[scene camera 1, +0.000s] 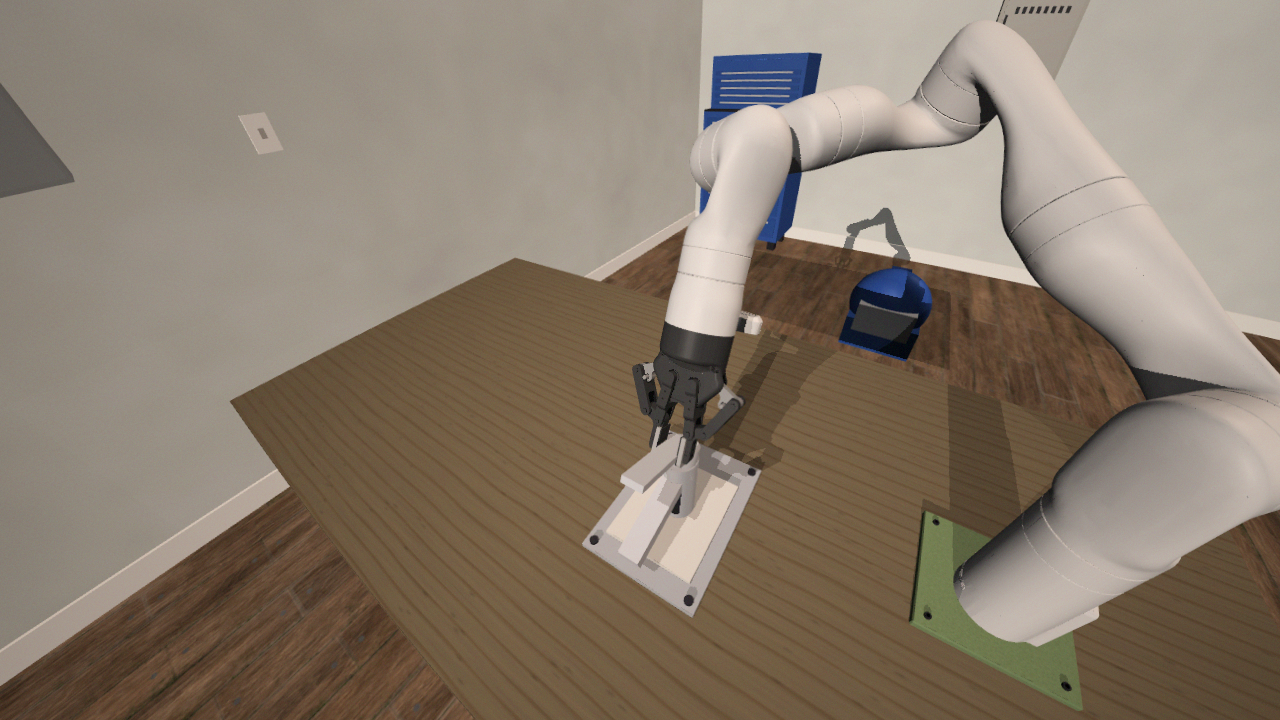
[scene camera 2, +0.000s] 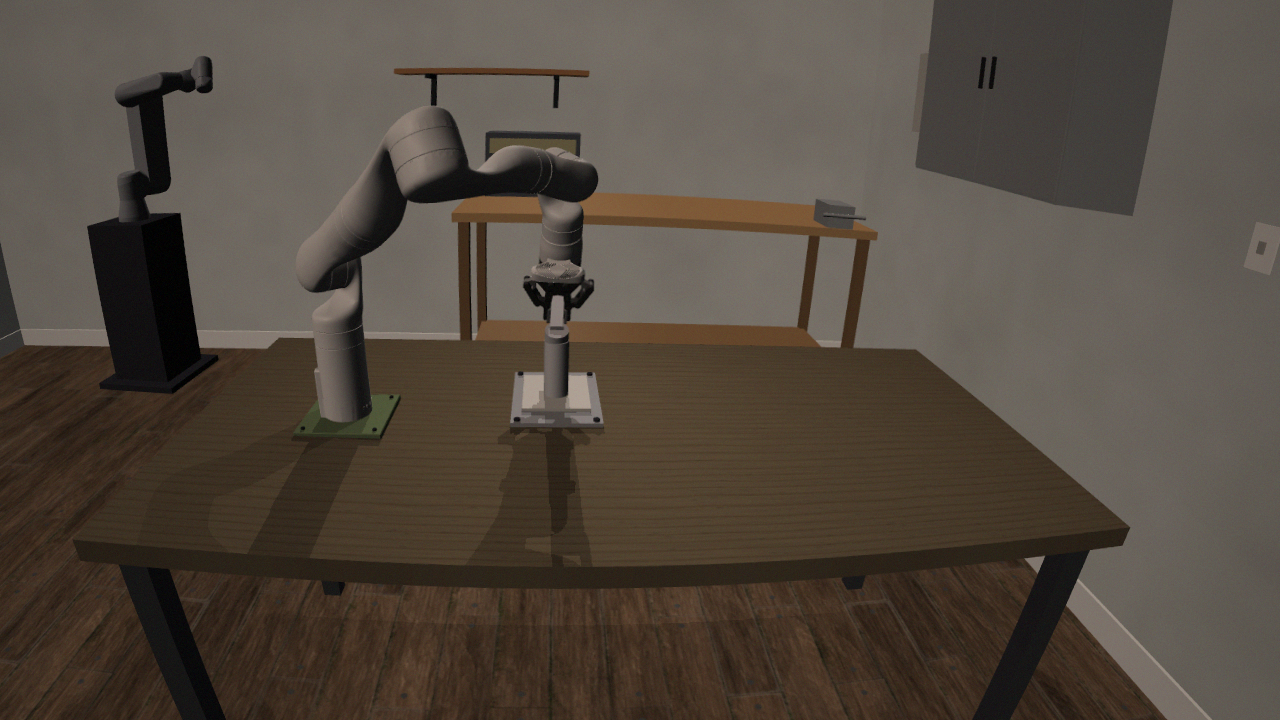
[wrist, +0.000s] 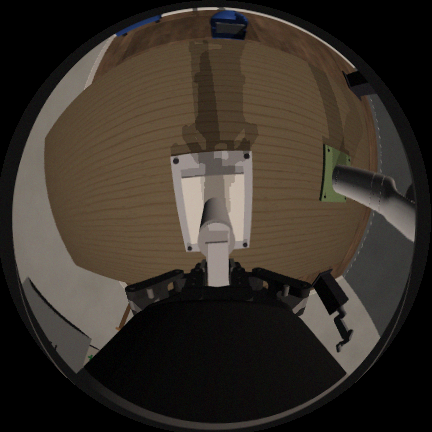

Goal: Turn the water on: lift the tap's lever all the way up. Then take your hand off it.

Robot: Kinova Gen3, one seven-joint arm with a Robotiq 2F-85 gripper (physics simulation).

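Frame: origin at the arm's base, x back, y left, z down, level; centimetres.
Seen in the pictures: gripper, fingertip midpoint: (scene camera 1: pixel 668 458) (scene camera 2: pixel 556 320) (wrist: pixel 217 265); arm's base, link origin: (scene camera 1: pixel 994 599) (scene camera 2: pixel 348 411) (wrist: pixel 338 178).
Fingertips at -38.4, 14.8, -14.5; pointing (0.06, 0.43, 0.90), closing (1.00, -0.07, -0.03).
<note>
Offsets run from my fingertips to a thing's top centre, as dx, dy, dz. "spot": to the spot under its first point. Level surfaces: height alone.
The tap stands on a pale base plate @[-0.3, -3.0, +14.2] (scene camera 1: pixel 716 555) (scene camera 2: pixel 516 398) (wrist: pixel 247 200) on the table. Its round grey post @[spot: +1.6, -1.6, +8.0] (scene camera 1: pixel 685 494) (scene camera 2: pixel 555 367) (wrist: pixel 214 212) is upright. The light grey lever (scene camera 1: pixel 646 467) (scene camera 2: pixel 556 308) (wrist: pixel 218 265) slants upward from the post's top, with a clear gap above the flat spout @[+0.4, +4.0, +5.4] (scene camera 1: pixel 651 530). My gripper (scene camera 1: pixel 671 447) (scene camera 2: pixel 556 317) (wrist: pixel 217 265) points down and is shut on the lever, one finger on each side. The fingertips are partly hidden by the lever and post. The spout is hidden in scene camera 2.
The arm's green mounting plate (scene camera 1: pixel 993 658) (scene camera 2: pixel 344 432) (wrist: pixel 327 185) is on the same wooden table @[dz +15.4] (scene camera 1: pixel 429 394) (scene camera 2: pixel 760 465) (wrist: pixel 125 175). A blue object (scene camera 1: pixel 890 304) (wrist: pixel 229 24) is on the floor past the table. A wooden workbench (scene camera 2: pixel 707 213) stands behind.
</note>
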